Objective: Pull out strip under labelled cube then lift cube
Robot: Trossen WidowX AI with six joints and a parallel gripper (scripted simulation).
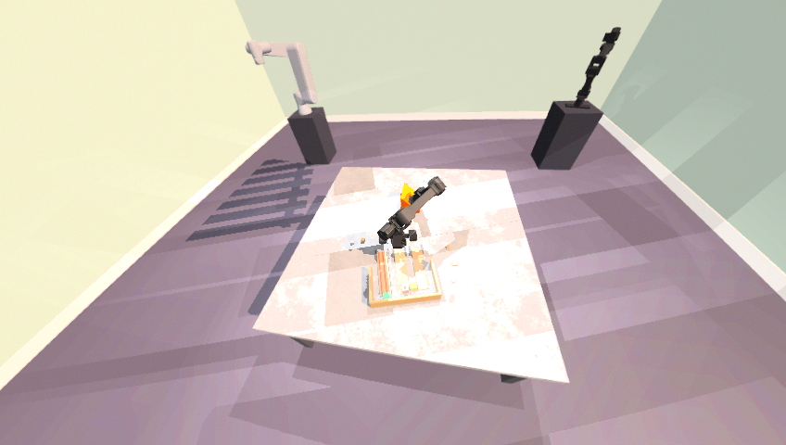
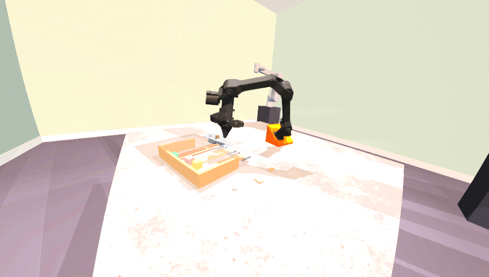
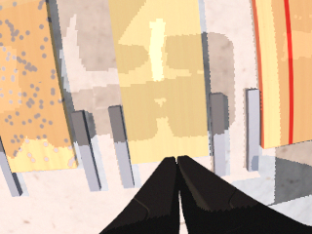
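Now: the wide pale yellow strip 9 cm ahead of my gripper tip, 8 cm below it and 2 cm to the left of it. Also, from my gripper tip: pink cube marked h 20 cm ahead, 6 cm below, 5 cm to the left.
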